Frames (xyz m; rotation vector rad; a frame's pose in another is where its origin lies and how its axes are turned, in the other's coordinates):
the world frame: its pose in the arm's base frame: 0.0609 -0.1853 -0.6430 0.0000 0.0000 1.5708
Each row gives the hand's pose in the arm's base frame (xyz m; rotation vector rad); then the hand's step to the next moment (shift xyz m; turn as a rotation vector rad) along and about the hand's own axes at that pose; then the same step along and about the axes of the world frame.
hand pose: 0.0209 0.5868 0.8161 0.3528 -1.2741 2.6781
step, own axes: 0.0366 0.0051 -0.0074 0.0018 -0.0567 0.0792
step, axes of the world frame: 0.0040 0.0374 0.0018 -0.0261 -0.0233 0.0909
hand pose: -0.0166 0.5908 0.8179 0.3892 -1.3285 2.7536
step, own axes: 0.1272 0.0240 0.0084 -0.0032 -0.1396 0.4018
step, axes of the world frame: -0.0286 0.1251 0.0187 -0.2245 -0.1060 0.3454
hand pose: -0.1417 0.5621 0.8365 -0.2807 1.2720 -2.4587
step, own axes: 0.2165 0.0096 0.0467 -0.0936 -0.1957 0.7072
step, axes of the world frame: -0.1265 0.1807 0.0216 -0.3866 -0.2782 0.5660
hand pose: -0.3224 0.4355 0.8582 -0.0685 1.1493 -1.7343
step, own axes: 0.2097 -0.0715 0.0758 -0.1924 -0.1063 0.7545
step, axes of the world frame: -0.2053 0.1126 -0.0001 -0.3463 -0.4136 0.5715
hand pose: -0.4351 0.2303 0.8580 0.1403 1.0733 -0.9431
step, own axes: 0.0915 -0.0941 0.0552 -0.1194 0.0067 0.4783
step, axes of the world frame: -0.1408 0.0163 -0.0139 -0.1753 -0.3155 0.3359
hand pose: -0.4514 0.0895 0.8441 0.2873 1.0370 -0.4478
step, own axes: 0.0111 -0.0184 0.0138 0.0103 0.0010 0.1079
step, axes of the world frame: -0.0245 -0.0063 -0.0034 -0.0482 -0.0870 0.0432
